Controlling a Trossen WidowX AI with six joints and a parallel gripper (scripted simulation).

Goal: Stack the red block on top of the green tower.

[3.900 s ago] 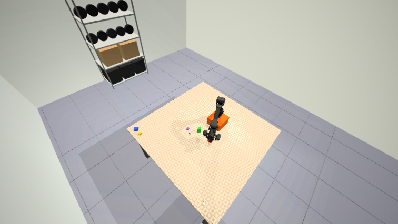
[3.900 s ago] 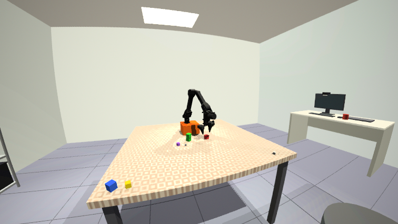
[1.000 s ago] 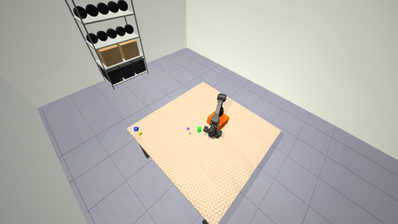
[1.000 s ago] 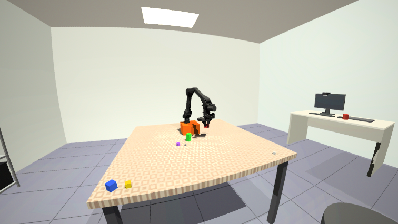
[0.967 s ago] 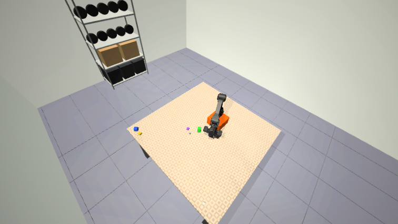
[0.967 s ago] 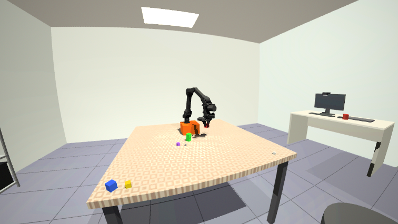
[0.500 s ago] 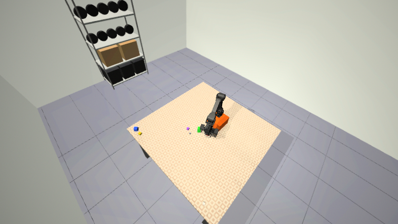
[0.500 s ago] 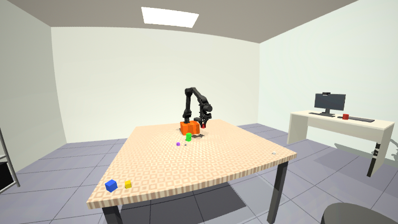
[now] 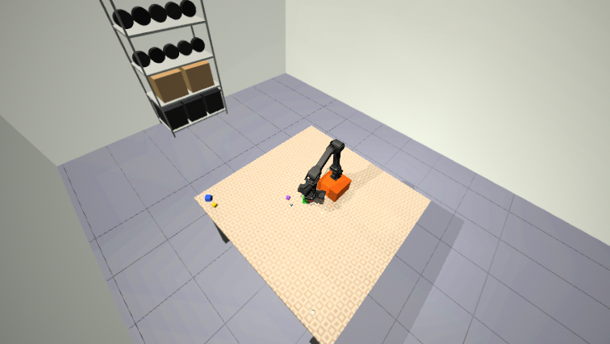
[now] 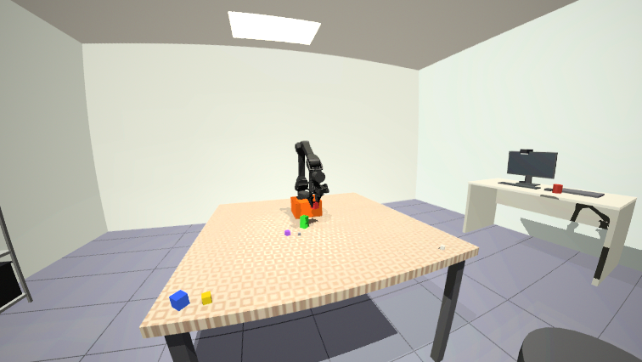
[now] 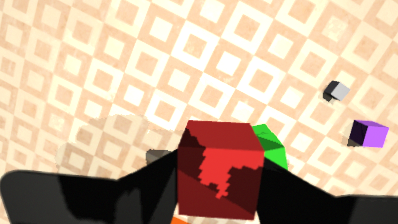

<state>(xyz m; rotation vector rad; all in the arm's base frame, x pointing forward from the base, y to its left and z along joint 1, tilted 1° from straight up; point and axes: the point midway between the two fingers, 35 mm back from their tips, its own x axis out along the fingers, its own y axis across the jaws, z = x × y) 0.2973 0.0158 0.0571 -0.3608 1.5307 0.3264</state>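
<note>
The small purple cube is 17 cm to the right of my gripper tip, 11 cm below it and 6 cm ahead of it. From my gripper tip the other things lie so: red block 1 cm above; blue cube 57 cm to the right, 49 cm ahead, 11 cm below; yellow cube 49 cm to the right, 49 cm ahead, 11 cm below.
</note>
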